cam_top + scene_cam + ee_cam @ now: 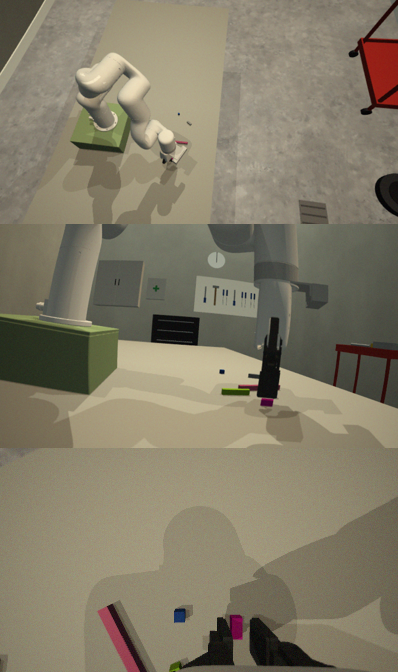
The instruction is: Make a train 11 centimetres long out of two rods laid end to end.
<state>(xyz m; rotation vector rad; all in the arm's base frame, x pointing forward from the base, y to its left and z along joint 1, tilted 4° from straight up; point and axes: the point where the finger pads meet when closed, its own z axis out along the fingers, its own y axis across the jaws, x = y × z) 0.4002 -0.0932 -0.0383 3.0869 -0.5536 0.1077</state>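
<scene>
Now: the magenta rod 30 mm below my hand. Also, from my hand: grey rod 240 mm to the left, 40 mm ahead, 30 mm below; pink rod 100 mm to the left, 30 mm below, 20 mm ahead; lime rod 70 mm to the left, 40 mm behind, 30 mm below.
</scene>
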